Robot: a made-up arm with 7 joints. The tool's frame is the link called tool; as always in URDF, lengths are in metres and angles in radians. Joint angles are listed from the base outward.
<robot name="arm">
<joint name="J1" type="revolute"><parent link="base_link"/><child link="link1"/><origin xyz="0 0 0.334"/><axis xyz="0 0 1"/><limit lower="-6.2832" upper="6.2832"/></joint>
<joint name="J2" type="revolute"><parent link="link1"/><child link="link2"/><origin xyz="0 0 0" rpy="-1.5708 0 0"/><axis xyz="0 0 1"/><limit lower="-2.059" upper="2.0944"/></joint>
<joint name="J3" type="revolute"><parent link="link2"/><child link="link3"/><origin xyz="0 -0.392 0" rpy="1.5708 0 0"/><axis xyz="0 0 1"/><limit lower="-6.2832" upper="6.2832"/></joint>
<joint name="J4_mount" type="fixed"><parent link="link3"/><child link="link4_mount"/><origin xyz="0.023 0 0"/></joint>
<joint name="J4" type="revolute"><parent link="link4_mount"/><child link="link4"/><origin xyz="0.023 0 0" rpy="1.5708 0 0"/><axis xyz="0 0 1"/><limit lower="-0.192" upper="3.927"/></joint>
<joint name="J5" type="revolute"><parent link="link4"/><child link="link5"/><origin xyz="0.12 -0.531 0" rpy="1.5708 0 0"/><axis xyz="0 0 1"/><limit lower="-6.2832" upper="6.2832"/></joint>
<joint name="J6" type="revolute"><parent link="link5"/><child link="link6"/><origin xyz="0 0 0" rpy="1.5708 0 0"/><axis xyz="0 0 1"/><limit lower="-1.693" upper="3.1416"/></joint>
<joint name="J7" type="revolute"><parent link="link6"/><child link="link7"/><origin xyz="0.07 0.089 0" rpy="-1.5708 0 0"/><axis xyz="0 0 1"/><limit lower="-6.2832" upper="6.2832"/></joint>
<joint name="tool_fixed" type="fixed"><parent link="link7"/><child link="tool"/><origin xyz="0 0 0"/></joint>
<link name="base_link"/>
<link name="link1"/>
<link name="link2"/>
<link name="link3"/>
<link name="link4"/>
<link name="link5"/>
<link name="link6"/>
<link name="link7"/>
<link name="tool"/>
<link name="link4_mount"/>
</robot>
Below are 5 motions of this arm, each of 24 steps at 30 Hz.
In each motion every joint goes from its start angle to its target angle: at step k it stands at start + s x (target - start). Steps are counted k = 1, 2, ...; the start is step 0. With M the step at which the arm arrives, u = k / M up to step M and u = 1 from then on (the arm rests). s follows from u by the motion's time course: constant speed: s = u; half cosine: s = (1 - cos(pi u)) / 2; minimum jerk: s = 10 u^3 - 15 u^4 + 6 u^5.
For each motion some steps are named. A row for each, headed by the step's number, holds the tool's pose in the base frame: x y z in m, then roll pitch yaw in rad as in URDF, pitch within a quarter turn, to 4 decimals.
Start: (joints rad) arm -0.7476 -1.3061 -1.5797 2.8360 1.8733 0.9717 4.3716
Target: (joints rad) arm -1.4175 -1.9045 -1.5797 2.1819 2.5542 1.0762 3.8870
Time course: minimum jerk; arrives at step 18
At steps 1, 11, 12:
1: -0.8082 0.5938 0.6356 -0.3919 0.0831 0.8703
11: -0.6830 0.7577 0.2126 -1.0281 0.3385 0.4520
12: -0.6580 0.7630 0.1650 -1.1276 0.3643 0.3809

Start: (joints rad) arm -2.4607 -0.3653 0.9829 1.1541 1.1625 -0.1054 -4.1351
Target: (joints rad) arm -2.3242 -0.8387 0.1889 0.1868 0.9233 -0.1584 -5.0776
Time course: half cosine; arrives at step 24
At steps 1, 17, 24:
1: 0.0884 -0.5889 0.7505 -2.2623 1.3664 2.3748
17: -0.2158 -0.3308 0.5378 -1.9637 0.4571 2.2170
24: -0.2434 -0.2538 0.4654 -2.0232 0.3056 2.1642

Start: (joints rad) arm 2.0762 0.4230 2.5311 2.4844 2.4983 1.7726 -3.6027
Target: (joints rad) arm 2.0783 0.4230 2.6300 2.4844 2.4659 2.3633 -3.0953
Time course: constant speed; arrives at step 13
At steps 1, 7, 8, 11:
1: -0.1644 0.1241 1.3159 -1.2626 1.1182 -0.3867
7: -0.1414 0.1402 1.2928 -2.2759 1.3277 -1.3286
8: -0.1381 0.1425 1.2885 -2.5328 1.3201 -1.5799
11: -0.1294 0.1482 1.2746 -3.0836 1.2204 -2.1248

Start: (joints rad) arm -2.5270 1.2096 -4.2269 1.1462 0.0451 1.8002 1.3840
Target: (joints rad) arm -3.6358 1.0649 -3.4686 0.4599 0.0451 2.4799 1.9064
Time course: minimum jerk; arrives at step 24
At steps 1, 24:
1: 0.2446 -0.4530 0.6513 -2.6172 0.9412 -1.1999
24: 0.1153 -0.1585 0.5397 2.1270 0.0471 -2.4160

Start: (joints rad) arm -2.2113 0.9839 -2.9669 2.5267 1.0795 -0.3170 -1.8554
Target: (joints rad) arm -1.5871 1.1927 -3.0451 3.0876 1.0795 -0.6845 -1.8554
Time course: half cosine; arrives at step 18
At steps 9, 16, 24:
9: -0.1937 -0.8190 0.8708 -0.9172 0.4965 -2.6144
16: 0.0729 -0.9213 0.6233 -1.3985 0.7022 -2.4514
24: 0.0912 -0.9220 0.6070 -1.4319 0.7148 -2.4444

